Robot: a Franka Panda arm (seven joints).
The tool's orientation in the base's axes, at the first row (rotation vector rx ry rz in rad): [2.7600, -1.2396, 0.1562]
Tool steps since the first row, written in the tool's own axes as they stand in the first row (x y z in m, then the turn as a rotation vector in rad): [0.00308, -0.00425, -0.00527, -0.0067, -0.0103, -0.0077]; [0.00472, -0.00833, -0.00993, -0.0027, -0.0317, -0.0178]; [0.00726, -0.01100, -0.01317, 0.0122, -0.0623, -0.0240]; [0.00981, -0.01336, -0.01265, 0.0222, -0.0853, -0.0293]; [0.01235, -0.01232, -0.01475, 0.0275, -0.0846, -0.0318]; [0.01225, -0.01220, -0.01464, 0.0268, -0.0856, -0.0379]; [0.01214, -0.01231, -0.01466, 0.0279, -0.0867, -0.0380]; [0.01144, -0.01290, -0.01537, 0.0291, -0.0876, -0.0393]
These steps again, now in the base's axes. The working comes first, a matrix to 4 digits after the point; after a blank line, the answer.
The tool's axes in the first row as the columns of a matrix, in the base's axes (used below as rounded here):
[0.6609, -0.7489, 0.0479]
[-0.7374, -0.6600, -0.1439]
[0.1394, 0.0597, -0.9884]

[0.00497, 0.00129, 0.00538, 0.0029, 0.0128, 0.0061]; [0.00888, 0.00345, 0.00998, 0.0211, 0.0255, 0.0153]; [0.01241, 0.00380, 0.01337, 0.0536, 0.0356, 0.0217]; [0.01588, 0.00340, 0.01307, 0.0771, 0.0441, 0.0270]; [0.01668, 0.00115, 0.01556, 0.0800, 0.0401, 0.0302]; [0.01653, 0.00113, 0.01545, 0.0800, 0.0422, 0.0361]; [0.01654, 0.00128, 0.01545, 0.0815, 0.0421, 0.0363]; [0.01649, 0.00229, 0.01602, 0.0830, 0.0420, 0.0377]
